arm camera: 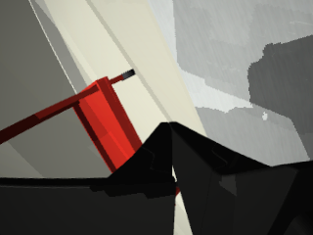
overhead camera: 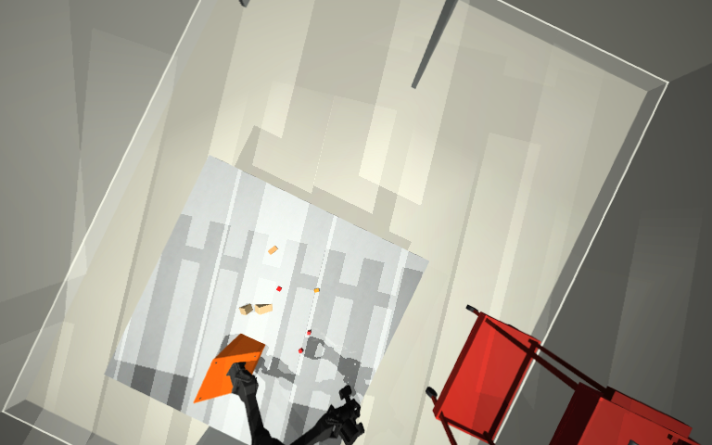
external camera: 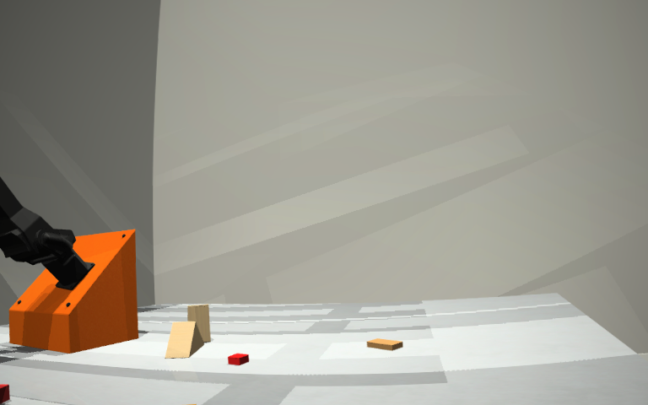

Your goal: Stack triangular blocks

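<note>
The lighter triangular block is 68 cm to the left of my gripper tip, 17 cm ahead of it and 3 cm below it. Round my gripper tip: darker triangular block 75 cm to the left, 13 cm ahead, 4 cm below; flat brown block 78 cm to the left, 46 cm ahead, 5 cm below; orange piece 48 cm to the left, 39 cm ahead, 5 cm below.
</note>
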